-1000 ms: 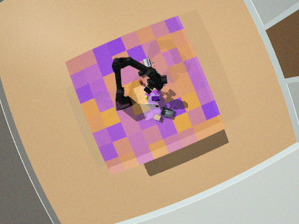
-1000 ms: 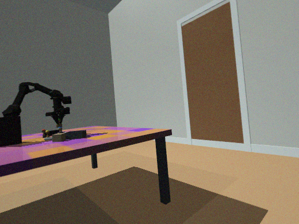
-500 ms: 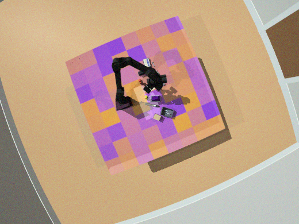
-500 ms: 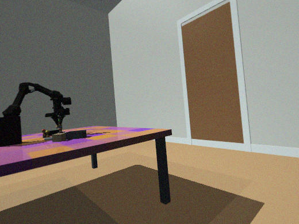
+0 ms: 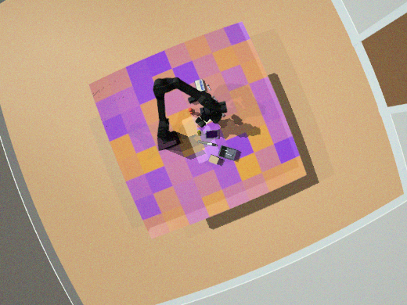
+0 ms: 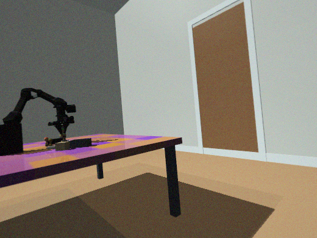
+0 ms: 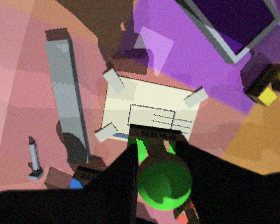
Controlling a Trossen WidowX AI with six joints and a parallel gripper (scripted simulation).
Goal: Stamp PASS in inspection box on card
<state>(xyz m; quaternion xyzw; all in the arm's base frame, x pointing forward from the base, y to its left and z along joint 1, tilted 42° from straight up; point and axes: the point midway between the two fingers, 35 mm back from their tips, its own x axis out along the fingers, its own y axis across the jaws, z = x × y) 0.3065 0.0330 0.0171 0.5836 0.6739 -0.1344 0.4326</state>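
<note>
My gripper tip is 80 mm above the white card. From my gripper tip the other things lie so: green stamp (right at my gripper tip); blue stamp (100 mm to the left, 60 mm below, 30 mm ahead); grey ruler (80 mm ahead, 70 mm below, 20 mm to the left).
</note>
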